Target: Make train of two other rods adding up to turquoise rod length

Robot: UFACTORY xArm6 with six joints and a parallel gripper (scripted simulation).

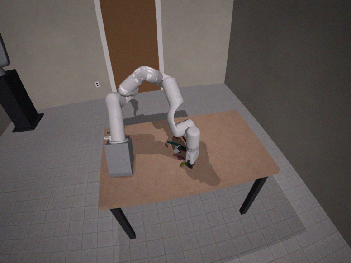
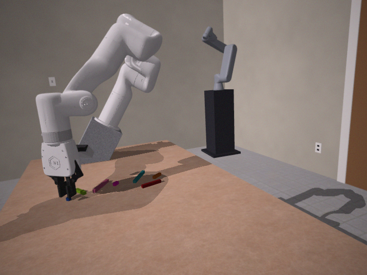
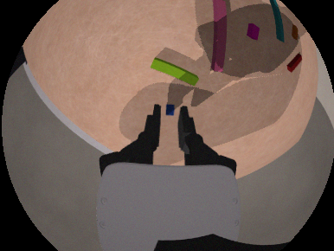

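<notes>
Now: hand 3 cm above the blue rod. From my hand the other things lie so: lime rod 4 cm behind, 3 cm to the left, 3 cm below; pink rod 6 cm behind, 10 cm to the left, 3 cm below; magenta rod 5 cm behind, 14 cm to the left, 3 cm below.
</notes>
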